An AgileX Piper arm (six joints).
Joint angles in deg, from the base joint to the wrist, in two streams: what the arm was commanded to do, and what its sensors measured. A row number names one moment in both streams.
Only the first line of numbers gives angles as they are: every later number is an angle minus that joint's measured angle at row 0.
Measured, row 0: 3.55 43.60 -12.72 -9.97 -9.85 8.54
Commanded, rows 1 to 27: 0.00 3.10 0.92 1.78 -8.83 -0.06; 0.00 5.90 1.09 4.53 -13.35 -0.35; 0.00 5.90 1.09 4.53 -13.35 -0.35; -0.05 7.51 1.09 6.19 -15.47 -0.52; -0.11 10.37 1.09 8.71 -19.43 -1.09; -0.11 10.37 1.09 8.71 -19.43 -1.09; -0.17 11.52 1.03 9.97 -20.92 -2.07; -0.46 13.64 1.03 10.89 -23.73 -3.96; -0.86 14.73 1.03 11.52 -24.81 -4.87; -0.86 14.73 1.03 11.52 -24.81 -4.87; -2.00 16.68 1.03 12.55 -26.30 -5.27; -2.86 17.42 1.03 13.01 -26.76 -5.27; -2.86 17.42 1.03 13.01 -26.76 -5.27; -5.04 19.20 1.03 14.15 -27.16 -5.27; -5.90 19.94 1.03 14.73 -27.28 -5.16; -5.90 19.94 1.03 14.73 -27.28 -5.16; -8.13 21.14 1.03 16.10 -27.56 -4.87; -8.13 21.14 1.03 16.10 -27.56 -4.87; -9.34 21.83 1.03 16.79 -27.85 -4.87; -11.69 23.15 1.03 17.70 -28.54 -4.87; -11.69 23.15 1.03 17.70 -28.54 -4.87; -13.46 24.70 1.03 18.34 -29.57 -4.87; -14.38 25.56 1.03 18.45 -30.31 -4.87; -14.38 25.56 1.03 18.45 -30.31 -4.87; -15.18 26.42 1.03 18.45 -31.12 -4.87; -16.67 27.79 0.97 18.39 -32.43 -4.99; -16.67 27.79 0.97 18.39 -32.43 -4.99
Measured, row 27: -14.72 26.19 0.92 18.11 -29.45 -4.59
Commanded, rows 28 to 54: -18.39 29.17 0.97 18.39 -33.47 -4.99; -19.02 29.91 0.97 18.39 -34.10 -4.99; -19.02 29.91 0.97 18.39 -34.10 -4.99; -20.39 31.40 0.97 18.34 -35.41 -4.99; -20.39 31.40 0.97 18.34 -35.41 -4.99; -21.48 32.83 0.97 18.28 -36.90 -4.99; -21.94 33.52 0.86 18.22 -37.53 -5.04; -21.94 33.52 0.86 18.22 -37.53 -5.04; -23.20 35.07 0.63 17.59 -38.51 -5.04; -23.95 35.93 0.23 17.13 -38.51 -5.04; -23.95 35.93 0.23 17.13 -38.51 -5.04; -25.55 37.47 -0.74 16.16 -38.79 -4.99; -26.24 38.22 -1.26 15.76 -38.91 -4.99; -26.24 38.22 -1.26 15.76 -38.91 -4.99; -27.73 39.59 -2.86 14.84 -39.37 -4.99; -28.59 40.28 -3.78 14.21 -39.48 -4.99; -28.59 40.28 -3.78 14.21 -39.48 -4.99; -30.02 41.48 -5.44 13.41 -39.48 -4.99; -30.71 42.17 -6.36 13.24 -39.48 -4.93; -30.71 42.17 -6.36 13.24 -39.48 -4.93; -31.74 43.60 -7.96 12.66 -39.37 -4.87; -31.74 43.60 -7.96 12.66 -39.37 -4.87; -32.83 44.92 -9.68 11.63 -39.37 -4.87; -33.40 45.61 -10.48 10.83 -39.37 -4.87; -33.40 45.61 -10.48 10.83 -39.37 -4.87; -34.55 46.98 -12.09 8.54 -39.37 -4.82; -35.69 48.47 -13.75 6.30 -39.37 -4.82
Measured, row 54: -34.09 47.04 -11.40 9.68 -38.62 -4.59
